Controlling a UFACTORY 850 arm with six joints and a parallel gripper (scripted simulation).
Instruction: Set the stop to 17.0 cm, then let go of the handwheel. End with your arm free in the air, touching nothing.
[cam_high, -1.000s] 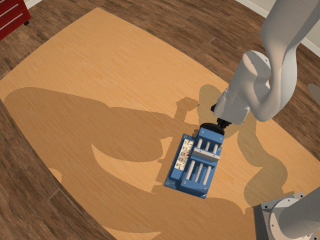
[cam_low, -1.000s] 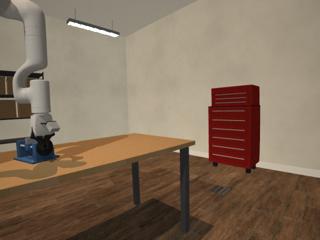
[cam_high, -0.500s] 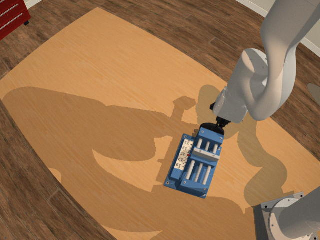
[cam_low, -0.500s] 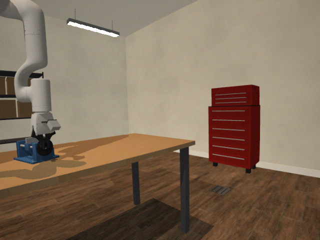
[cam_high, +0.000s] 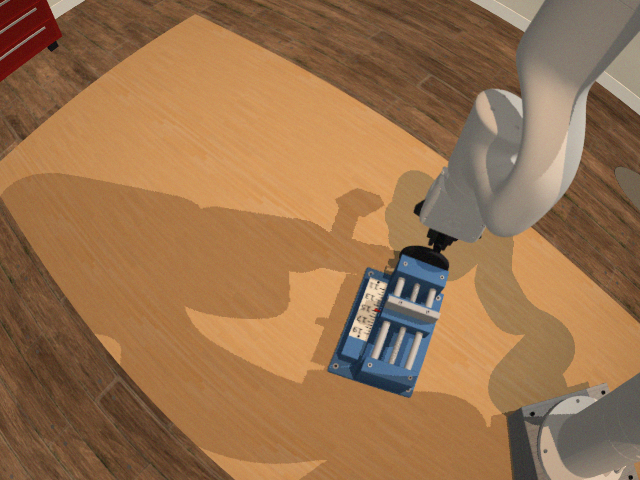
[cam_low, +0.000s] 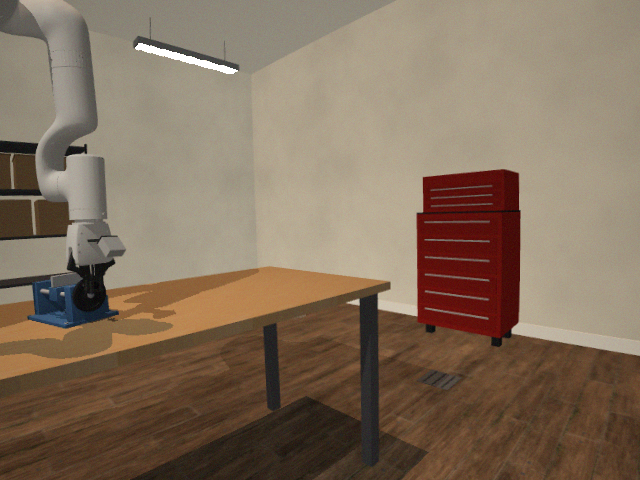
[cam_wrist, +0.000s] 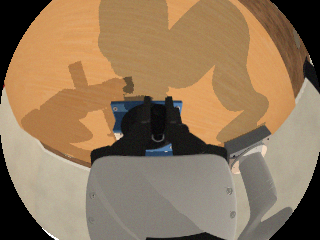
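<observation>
Right now my hand is 2 cm to the right of the black handwheel, 1 cm past it and 1 cm above it. Round my hand: grey stop bar: 14 cm to the left, 4 cm behind, 2 cm below.
</observation>
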